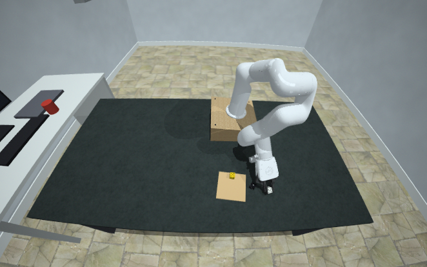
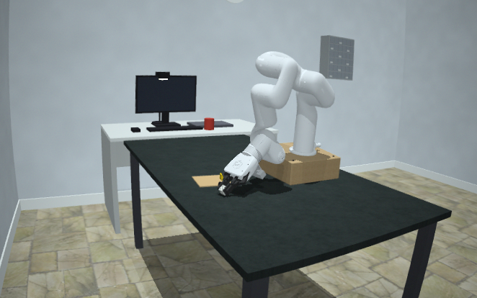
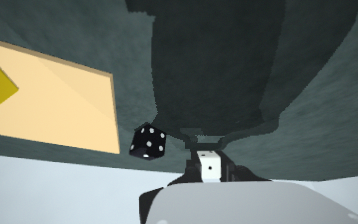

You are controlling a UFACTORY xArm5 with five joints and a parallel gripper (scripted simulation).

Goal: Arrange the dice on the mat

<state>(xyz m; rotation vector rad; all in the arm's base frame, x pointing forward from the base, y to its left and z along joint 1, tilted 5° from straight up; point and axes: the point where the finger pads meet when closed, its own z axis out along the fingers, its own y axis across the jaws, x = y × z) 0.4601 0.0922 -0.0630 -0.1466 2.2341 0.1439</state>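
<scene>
Right now the white die is 10 mm below my hand and 10 mm ahead of it. From my hand the other things lie so: black die: 70 mm to the right, 30 mm behind, 10 mm below; tan mat: 170 mm to the right, 40 mm behind, 30 mm below; yellow die: 160 mm to the right, 90 mm behind, 10 mm below.
</scene>
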